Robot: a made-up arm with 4 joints.
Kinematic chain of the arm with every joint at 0, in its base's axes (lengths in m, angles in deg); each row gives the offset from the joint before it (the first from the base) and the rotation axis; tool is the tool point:
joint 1: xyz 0 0 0.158 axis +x
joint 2: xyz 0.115 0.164 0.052 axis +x
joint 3: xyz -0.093 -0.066 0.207 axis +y
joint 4: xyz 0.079 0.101 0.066 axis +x
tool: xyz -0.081 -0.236 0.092
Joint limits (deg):
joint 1: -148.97..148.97
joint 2: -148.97..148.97
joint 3: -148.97..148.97
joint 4: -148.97..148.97
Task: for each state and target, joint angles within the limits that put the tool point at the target. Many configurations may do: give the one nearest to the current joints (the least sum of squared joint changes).
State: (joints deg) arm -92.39 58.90 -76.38 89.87
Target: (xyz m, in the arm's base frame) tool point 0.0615 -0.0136 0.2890
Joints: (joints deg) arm -62.96 48.02 -97.55 45.93
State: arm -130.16 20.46 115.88 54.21
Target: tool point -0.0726 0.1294 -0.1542
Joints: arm -148.97 -6.43 121.66 66.06
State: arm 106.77 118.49 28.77 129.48
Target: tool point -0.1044 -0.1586 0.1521
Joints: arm 107.36 104.15 47.50 132.83
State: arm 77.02 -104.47 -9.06 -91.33
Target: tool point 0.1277 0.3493 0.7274
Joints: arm 61.30 -90.47 19.96 -79.13
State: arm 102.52 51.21 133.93 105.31
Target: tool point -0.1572 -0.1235 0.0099
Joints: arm 121.61 64.16 105.82 107.79
